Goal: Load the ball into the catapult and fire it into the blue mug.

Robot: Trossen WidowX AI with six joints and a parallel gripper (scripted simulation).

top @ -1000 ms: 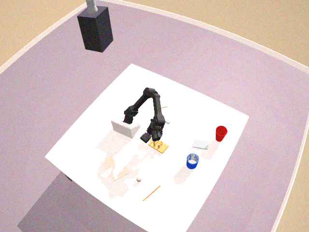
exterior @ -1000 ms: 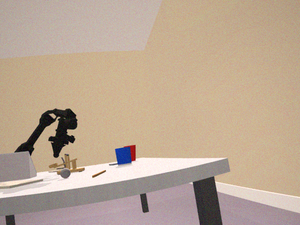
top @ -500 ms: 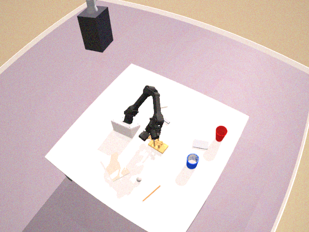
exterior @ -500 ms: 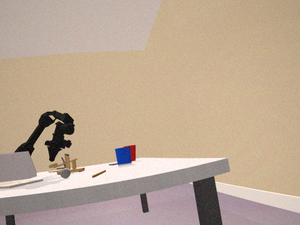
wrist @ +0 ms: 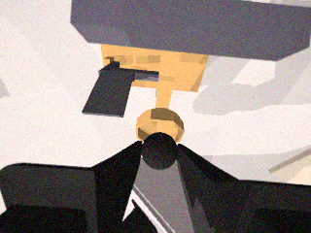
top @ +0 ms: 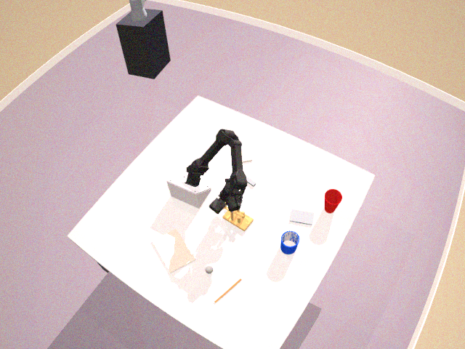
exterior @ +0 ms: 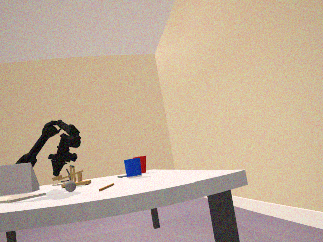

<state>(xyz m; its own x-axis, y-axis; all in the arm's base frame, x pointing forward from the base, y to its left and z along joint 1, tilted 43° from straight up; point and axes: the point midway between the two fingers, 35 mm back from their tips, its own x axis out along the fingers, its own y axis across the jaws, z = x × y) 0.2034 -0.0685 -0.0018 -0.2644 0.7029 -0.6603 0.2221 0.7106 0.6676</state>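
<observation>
My gripper tip is now right at the small black ball. The rest, counted from my gripper tip: pale grey ball 9 cm ahead, 35 cm to the right, 5 cm below; wooden catapult 7 cm ahead, 1 cm to the left, 2 cm below; flat white board 13 cm behind, 32 cm to the right, 7 cm below.
</observation>
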